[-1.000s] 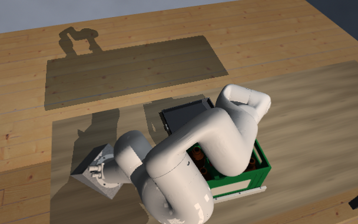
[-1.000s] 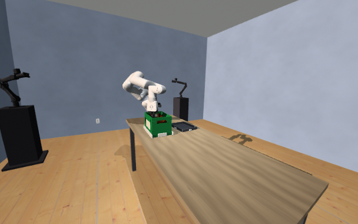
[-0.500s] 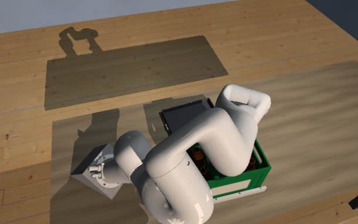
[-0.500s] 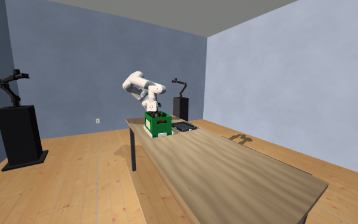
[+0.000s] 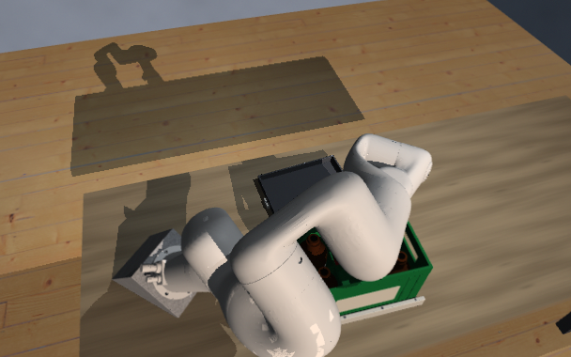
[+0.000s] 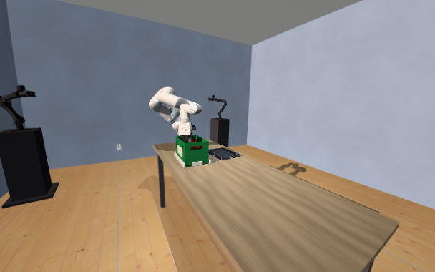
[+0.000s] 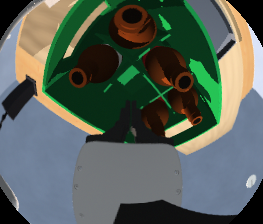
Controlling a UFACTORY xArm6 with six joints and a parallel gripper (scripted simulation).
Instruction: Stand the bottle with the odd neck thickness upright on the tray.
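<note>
Right now my hand is 10 mm short of the green crate, 40 mm to the right of it and 70 mm above it. The rest, counted from my hand: dark tray: 40 mm ahead, 340 mm to the left, 150 mm below.
</note>
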